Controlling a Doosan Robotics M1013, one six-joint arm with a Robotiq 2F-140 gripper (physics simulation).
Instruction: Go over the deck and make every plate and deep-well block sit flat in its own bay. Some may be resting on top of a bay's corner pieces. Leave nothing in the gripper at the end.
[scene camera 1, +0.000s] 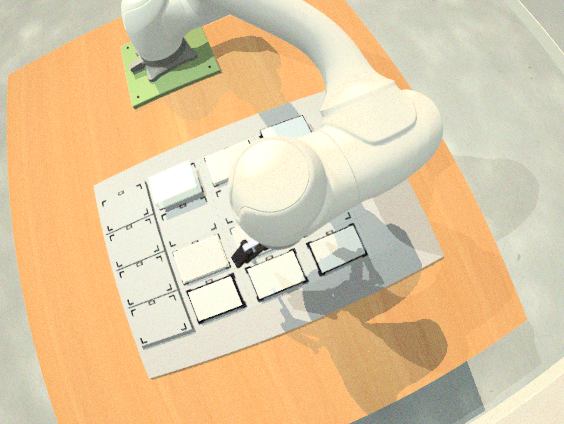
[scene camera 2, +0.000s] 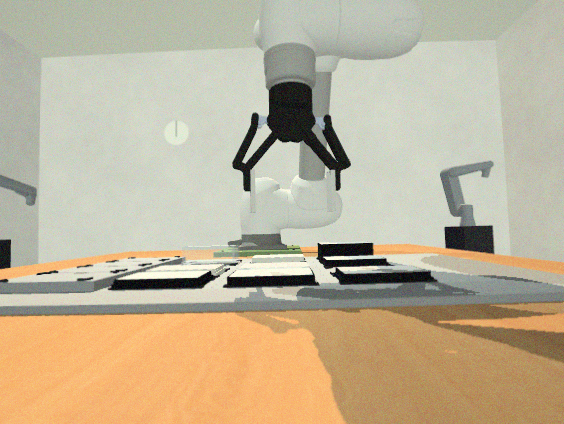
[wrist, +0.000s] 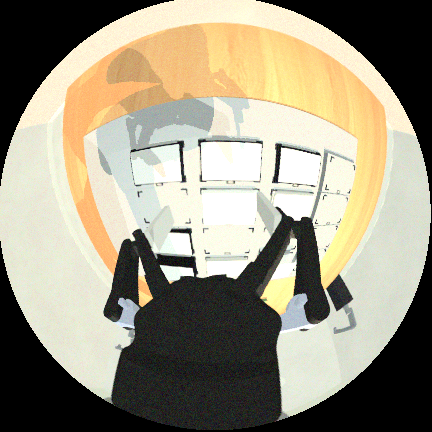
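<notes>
My gripper is open and empty, above the deck over the pale middle plate; in scene camera 1 the arm hides most of it. Three black-sided plates stand in the front row. A pale plate is in the second row, left in scene camera 1. A black-edged plate and a taller black block stand behind. A thick white block and a pale plate are in the back row. I cannot tell which are raised on corner pieces.
The grey deck lies on the wooden table. A raised strip with corner-marked bays runs along its left side in scene camera 1. The arm's base stands on a green plate behind the deck. The arm hangs over the deck.
</notes>
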